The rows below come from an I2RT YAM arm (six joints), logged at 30 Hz.
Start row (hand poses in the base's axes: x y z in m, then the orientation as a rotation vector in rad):
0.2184, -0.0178, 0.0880, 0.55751, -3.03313, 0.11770
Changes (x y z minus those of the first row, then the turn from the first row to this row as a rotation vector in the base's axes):
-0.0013, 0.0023, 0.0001, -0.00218, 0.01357, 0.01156
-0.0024, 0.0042, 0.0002, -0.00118, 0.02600, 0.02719
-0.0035, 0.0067, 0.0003, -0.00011, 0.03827, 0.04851
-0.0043, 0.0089, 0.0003, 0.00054, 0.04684, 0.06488
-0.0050, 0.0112, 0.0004, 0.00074, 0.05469, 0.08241
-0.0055, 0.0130, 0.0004, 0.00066, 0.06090, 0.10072
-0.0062, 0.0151, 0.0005, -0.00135, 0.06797, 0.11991
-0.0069, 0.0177, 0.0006, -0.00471, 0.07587, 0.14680
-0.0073, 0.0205, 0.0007, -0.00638, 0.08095, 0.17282
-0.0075, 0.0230, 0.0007, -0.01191, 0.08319, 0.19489
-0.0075, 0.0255, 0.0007, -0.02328, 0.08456, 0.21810
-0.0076, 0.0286, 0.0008, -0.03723, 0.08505, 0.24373
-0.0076, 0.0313, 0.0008, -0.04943, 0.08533, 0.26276
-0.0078, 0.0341, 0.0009, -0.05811, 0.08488, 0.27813
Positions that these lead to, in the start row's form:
0.2171, -0.0155, 0.0881, 0.57336, -3.01666, 0.11723
0.2160, -0.0136, 0.0882, 0.59557, -3.00087, 0.11252
0.2149, -0.0111, 0.0883, 0.62612, -2.98352, 0.10802
0.2141, -0.0089, 0.0883, 0.64949, -2.97078, 0.10510
0.2134, -0.0066, 0.0884, 0.67450, -2.95810, 0.10311
0.2129, -0.0048, 0.0884, 0.70074, -2.94649, 0.10208
0.2122, -0.0027, 0.0885, 0.72783, -2.93313, 0.10366
0.2115, -0.0001, 0.0886, 0.76581, -2.91579, 0.10728
0.2111, 0.0027, 0.0887, 0.80288, -2.90136, 0.10919
0.2109, 0.0052, 0.0887, 0.83420, -2.88982, 0.11748
0.2109, 0.0077, 0.0887, 0.86667, -2.87697, 0.13464
0.2108, 0.0108, 0.0888, 0.90241, -2.86290, 0.15589
0.2108, 0.0135, 0.0888, 0.92865, -2.85170, 0.17435
0.2106, 0.0163, 0.0889, 0.95001, -2.84334, 0.18772

